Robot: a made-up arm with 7 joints. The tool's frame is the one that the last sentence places. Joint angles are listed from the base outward.
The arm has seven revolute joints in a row. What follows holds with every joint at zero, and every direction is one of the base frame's. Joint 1 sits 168.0 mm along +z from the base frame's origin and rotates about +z. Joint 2 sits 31.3 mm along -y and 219.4 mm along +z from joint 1 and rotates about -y. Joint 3 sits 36.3 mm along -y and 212.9 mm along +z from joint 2 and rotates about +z. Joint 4 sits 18.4 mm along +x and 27.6 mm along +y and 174.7 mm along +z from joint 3 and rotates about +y. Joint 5 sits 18.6 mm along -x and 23.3 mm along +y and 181.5 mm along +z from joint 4 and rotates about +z. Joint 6 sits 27.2 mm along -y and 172.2 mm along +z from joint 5 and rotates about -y. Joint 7 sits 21.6 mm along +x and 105.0 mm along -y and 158.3 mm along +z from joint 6 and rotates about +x. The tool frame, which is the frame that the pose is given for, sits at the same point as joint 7; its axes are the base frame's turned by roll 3.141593, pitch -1.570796 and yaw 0.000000 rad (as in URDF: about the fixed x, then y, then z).
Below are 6 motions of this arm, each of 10 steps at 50 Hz.
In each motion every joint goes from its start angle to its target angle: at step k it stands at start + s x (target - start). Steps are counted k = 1, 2, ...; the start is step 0. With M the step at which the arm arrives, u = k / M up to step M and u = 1 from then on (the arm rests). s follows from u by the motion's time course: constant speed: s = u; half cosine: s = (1 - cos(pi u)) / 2; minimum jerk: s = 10 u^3 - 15 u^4 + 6 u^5.
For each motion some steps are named. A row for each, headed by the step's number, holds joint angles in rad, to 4 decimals.
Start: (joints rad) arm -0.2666 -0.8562 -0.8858 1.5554 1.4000 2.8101 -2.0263
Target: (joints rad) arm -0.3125 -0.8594 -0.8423 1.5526 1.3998 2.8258 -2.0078
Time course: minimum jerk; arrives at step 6
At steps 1, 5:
1: -0.2682 -0.8563 -0.8843 1.5553 1.4000 2.8107 -2.0256
5: -0.3109 -0.8593 -0.8438 1.5527 1.3998 2.8252 -2.0085

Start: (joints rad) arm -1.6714 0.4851 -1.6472 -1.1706 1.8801 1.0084 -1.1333
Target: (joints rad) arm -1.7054 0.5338 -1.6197 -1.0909 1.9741 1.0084 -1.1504
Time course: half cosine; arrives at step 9
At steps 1, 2, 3, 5, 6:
1: -1.6724 0.4866 -1.6464 -1.1682 1.8829 1.0084 -1.1338
2: -1.6754 0.4908 -1.6440 -1.1613 1.8911 1.0084 -1.1353
3: -1.6799 0.4973 -1.6403 -1.1507 1.9036 1.0084 -1.1376
5: -1.6914 0.5137 -1.6311 -1.1238 1.9353 1.0084 -1.1433
6: -1.6969 0.5216 -1.6266 -1.1108 1.9506 1.0084 -1.1461

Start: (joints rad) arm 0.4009 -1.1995 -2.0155 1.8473 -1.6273 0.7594 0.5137
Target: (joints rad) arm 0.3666 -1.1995 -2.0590 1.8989 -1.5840 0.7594 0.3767
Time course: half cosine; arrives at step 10
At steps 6, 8, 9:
6: 0.3785 -1.1995 -2.0440 1.8811 -1.5990 0.7594 0.4240
8: 0.3699 -1.1995 -2.0548 1.8940 -1.5881 0.7594 0.3898
9: 0.3674 -1.1995 -2.0579 1.8976 -1.5851 0.7594 0.3801

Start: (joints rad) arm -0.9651 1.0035 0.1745 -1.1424 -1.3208 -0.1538 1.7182
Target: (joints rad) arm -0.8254 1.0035 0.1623 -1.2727 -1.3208 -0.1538 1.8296
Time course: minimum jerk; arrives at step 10
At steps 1, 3, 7, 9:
1: -0.9639 1.0035 0.1744 -1.1435 -1.3208 -0.1538 1.7192
3: -0.9423 1.0035 0.1725 -1.1636 -1.3208 -0.1538 1.7364
7: -0.8482 1.0035 0.1643 -1.2515 -1.3208 -0.1538 1.8114
9: -0.8266 1.0035 0.1624 -1.2716 -1.3208 -0.1538 1.8286

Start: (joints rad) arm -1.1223 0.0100 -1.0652 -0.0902 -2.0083 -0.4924 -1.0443
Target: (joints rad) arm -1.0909 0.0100 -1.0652 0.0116 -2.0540 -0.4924 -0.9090
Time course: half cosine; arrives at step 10
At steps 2, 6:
2: -1.1193 0.0100 -1.0652 -0.0805 -2.0127 -0.4924 -1.0314
6: -1.1017 0.0100 -1.0652 -0.0236 -2.0382 -0.4924 -0.9557

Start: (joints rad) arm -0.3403 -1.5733 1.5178 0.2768 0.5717 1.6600 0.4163
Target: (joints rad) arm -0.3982 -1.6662 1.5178 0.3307 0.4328 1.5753 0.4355
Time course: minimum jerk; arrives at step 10
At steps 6, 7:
6: -0.3798 -1.6367 1.5178 0.3136 0.4769 1.6022 0.4294
7: -0.3888 -1.6510 1.5178 0.3219 0.4555 1.5891 0.4324

